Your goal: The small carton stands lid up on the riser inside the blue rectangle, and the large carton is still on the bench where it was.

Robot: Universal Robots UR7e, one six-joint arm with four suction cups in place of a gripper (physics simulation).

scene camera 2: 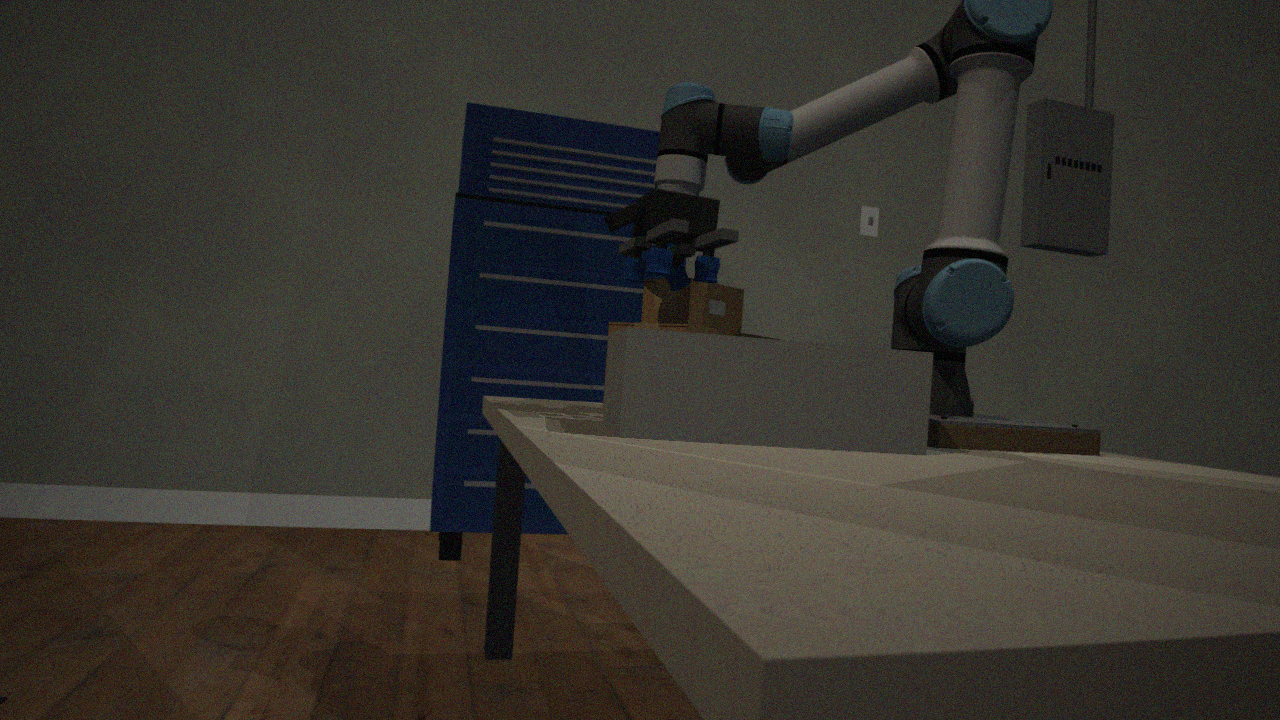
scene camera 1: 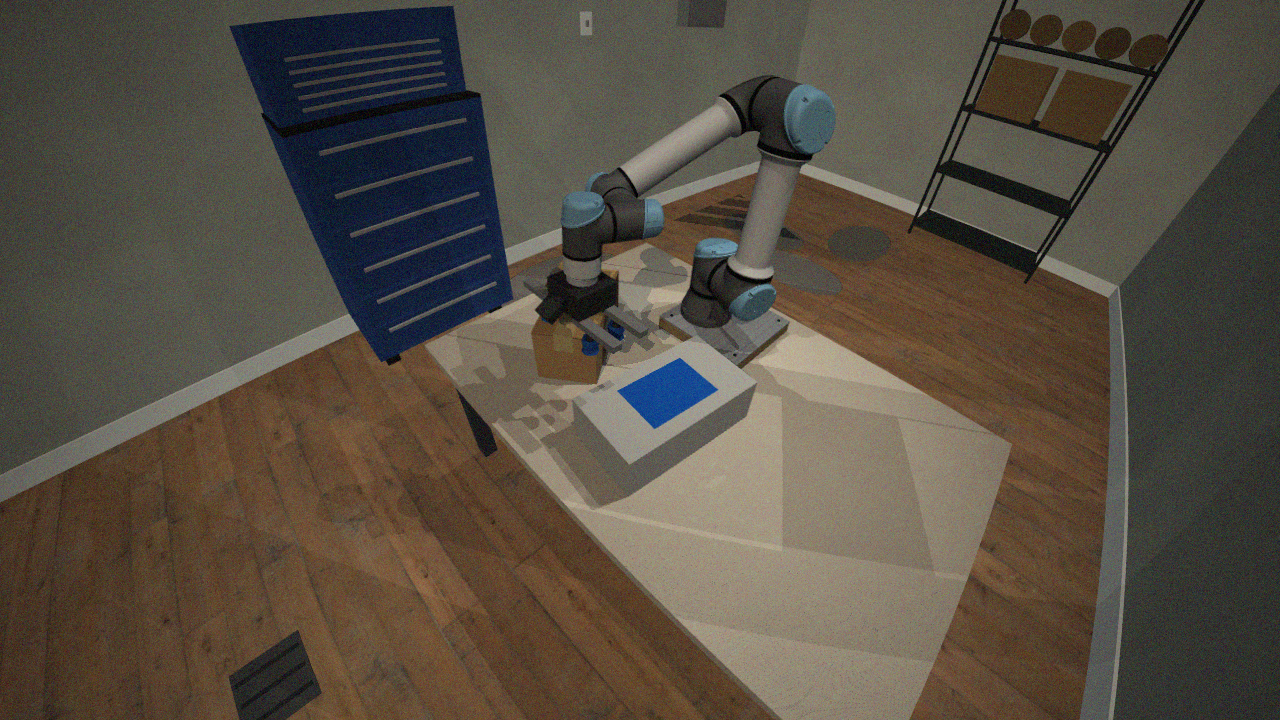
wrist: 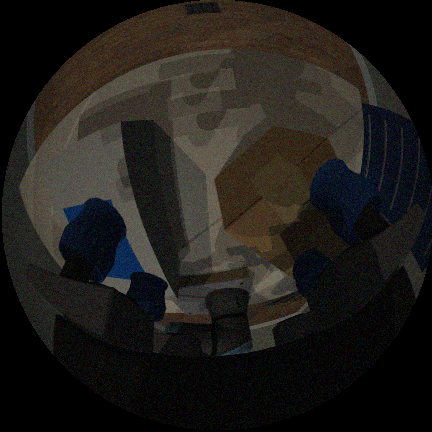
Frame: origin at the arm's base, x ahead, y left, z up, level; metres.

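Seen in the pictures: end effector, tool point: (scene camera 2: 667, 280) (wrist: 222, 249); arm's base, origin of the base link: (scene camera 1: 705, 312) (wrist: 226, 297).
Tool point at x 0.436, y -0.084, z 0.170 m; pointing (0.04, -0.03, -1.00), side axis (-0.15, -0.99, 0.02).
Offsets run from my tool point to a thing's top centre. Level surfaces: height alone.
The small carton @(0.138 m right, 0.117 m back, 0.018 m up) (scene camera 2: 702, 315) sits on top of the large carton @(0.142 m right, 0.138 m back, 0.061 m down) (scene camera 1: 568, 362) (wrist: 245, 172), which stands on the bench beside the riser. My gripper (scene camera 1: 590, 333) (scene camera 2: 677, 268) (wrist: 222, 252) is over the cartons. In scene camera 2 its blue cups meet the top of the small carton at the right-hand side, with other cups to the left, so it is shut on the small carton, which is not visibly raised. The grey riser @(0.211 m left, 0.036 m back, 0.090 m down) (scene camera 1: 626, 438) (scene camera 2: 769, 394) (wrist: 145, 180) bears the blue rectangle @(0.211 m left, 0.036 m back, 0.090 m down) (scene camera 1: 666, 392) (wrist: 130, 260), uncovered. The gripper hides much of the small carton in scene camera 1.
The bench @(0.210 m down) (scene camera 1: 877, 501) (scene camera 2: 850, 555) carries the arm's base plate (scene camera 1: 760, 335) behind the riser. A blue tool cabinet (scene camera 1: 407, 214) (scene camera 2: 537, 349) stands behind the bench's far end, beyond the cartons. A shelf rack (scene camera 1: 1006, 188) stands at the back right.
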